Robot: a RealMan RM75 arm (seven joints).
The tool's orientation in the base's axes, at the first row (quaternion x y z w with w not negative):
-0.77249 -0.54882 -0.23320 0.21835
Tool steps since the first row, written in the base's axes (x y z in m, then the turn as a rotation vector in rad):
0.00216 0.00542 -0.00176 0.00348 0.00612 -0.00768
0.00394 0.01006 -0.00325 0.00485 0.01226 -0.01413
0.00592 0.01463 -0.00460 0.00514 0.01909 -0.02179
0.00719 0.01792 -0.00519 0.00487 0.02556 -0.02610
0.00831 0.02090 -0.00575 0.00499 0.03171 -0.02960
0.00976 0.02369 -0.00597 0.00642 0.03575 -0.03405
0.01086 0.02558 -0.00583 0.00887 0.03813 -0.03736
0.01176 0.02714 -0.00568 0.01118 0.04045 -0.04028
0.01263 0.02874 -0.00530 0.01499 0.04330 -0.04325
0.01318 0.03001 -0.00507 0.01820 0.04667 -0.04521
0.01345 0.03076 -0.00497 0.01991 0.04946 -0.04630
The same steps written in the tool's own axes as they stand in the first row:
0.00361 0.00056 0.00488 0.00096 0.00208 0.01016
0.00669 0.00097 0.00903 0.00207 0.00205 0.01910
0.00987 0.00158 0.01306 0.00265 0.00089 0.02929
0.01233 0.00183 0.01563 0.00482 -0.00098 0.03653
0.01454 0.00204 0.01798 0.00734 -0.00244 0.04297
0.01691 0.00260 0.01998 0.00810 -0.00194 0.04909
0.01872 0.00306 0.02113 0.00860 -0.00006 0.05343
0.02024 0.00343 0.02204 0.00924 0.00167 0.05741
0.02191 0.00374 0.02279 0.01069 0.00467 0.06192
0.02315 0.00386 0.02343 0.01295 0.00686 0.06587
0.02385 0.00388 0.02383 0.01487 0.00773 0.06860

